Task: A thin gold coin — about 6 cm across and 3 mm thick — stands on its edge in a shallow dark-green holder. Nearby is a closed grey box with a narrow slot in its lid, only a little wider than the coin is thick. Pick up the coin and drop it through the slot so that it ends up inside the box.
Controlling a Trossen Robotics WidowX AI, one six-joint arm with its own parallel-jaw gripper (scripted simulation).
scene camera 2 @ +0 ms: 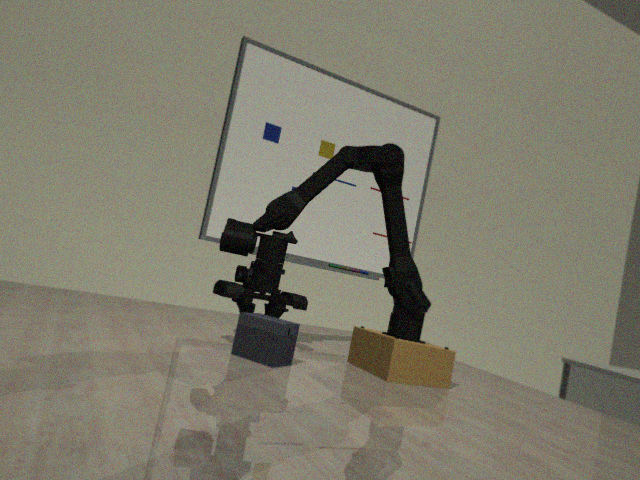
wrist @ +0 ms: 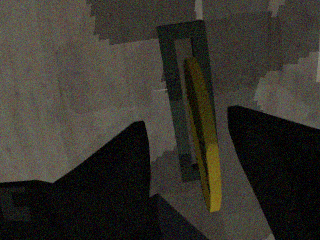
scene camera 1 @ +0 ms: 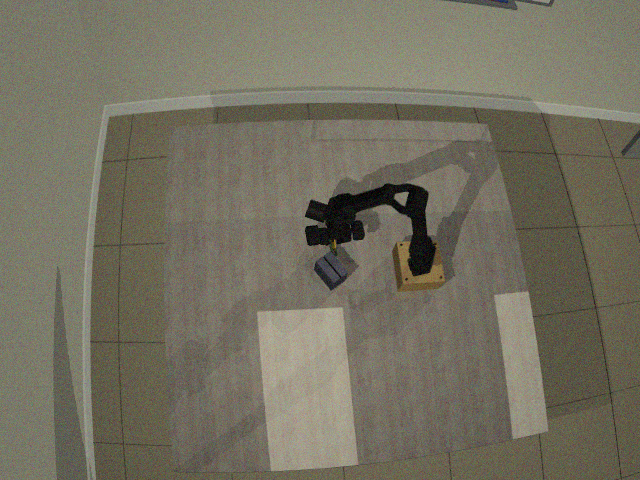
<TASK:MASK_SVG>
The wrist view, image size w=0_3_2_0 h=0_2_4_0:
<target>my gripper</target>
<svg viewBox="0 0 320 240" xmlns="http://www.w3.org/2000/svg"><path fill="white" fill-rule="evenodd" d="M144 121L133 121L119 135L109 140L107 145L97 149L96 152L92 153L91 157L81 161L81 164L73 168L73 171L67 172L67 175L60 177L55 183L41 180L17 181L17 183L16 181L11 181L11 183L5 181L5 183L0 183L0 240L147 240L149 188L151 188L151 155L149 155L148 133ZM229 105L227 107L229 136L231 136L233 145L235 145L237 159L243 165L243 171L248 177L249 184L252 185L252 191L255 192L256 199L259 200L264 216L267 217L268 225L271 227L269 229L271 229L272 235L275 235L273 237L276 240L320 240L320 129L312 128L305 124L293 123L293 121L268 115L268 113L256 111L256 109L241 107L241 105Z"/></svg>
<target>gold coin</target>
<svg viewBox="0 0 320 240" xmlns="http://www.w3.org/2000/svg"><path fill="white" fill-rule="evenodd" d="M184 57L185 84L187 84L189 116L191 116L193 133L192 141L193 148L195 148L201 187L203 187L204 201L207 204L208 212L220 211L219 147L217 147L211 103L209 103L203 73L201 73L196 57Z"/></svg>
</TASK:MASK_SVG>
